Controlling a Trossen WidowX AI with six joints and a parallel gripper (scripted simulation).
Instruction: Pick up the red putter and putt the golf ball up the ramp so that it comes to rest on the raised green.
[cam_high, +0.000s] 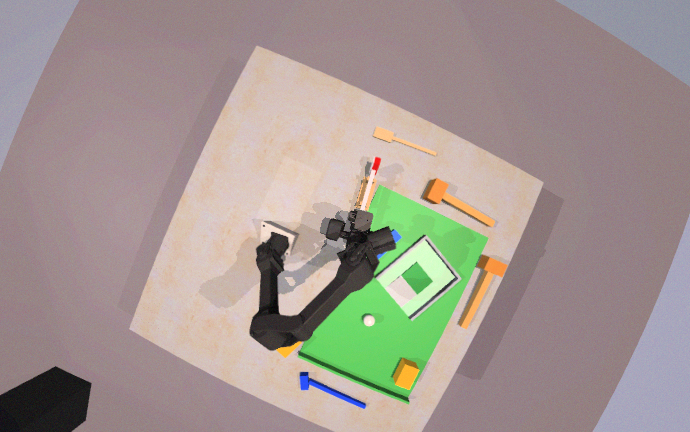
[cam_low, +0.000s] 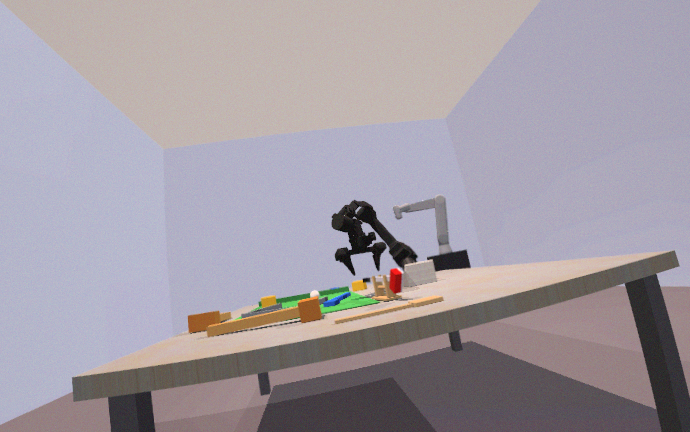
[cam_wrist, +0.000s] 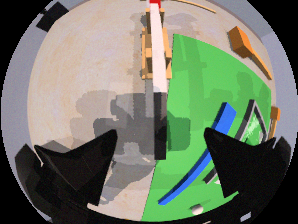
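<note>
The red putter is 11 cm to the left of my gripper tip, 3 cm below it and 1 cm behind it. The rest, counted from my gripper tip: white golf ball (32 cm to the right, 15 cm ahead, 6 cm below).
</note>
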